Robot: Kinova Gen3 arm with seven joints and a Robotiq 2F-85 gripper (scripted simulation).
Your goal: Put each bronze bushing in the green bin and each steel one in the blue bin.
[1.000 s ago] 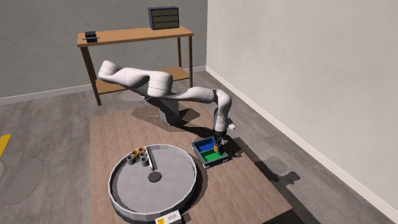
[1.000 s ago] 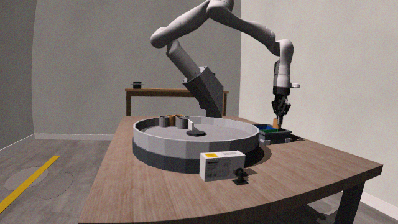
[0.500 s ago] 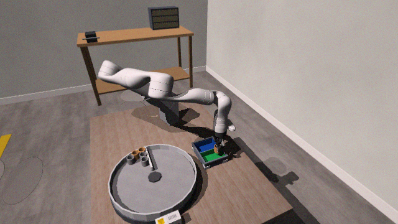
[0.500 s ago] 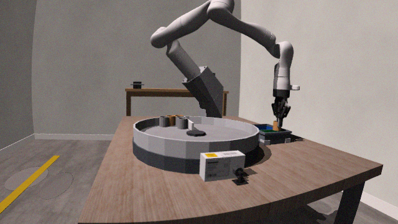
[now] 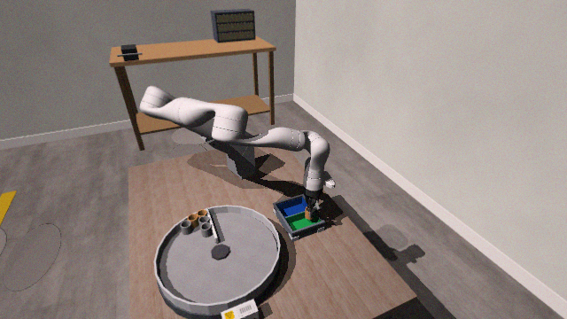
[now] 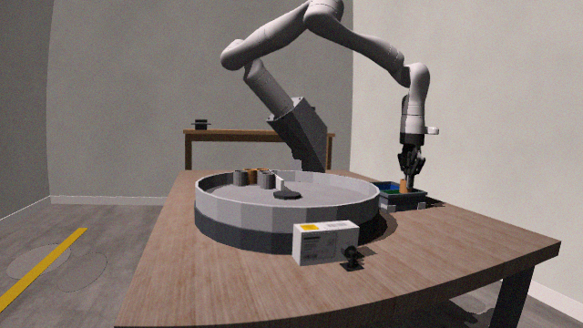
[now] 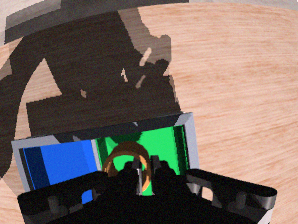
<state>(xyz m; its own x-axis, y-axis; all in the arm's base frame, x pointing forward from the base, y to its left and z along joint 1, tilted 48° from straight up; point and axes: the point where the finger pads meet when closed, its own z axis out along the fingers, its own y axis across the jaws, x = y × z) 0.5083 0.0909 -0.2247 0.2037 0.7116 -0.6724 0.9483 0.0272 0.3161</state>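
My hand is 5 cm past the tray, 3 cm to the left of it and 5 cm above it. Round my hand: turntable (38 cm to the right, 2 cm below).
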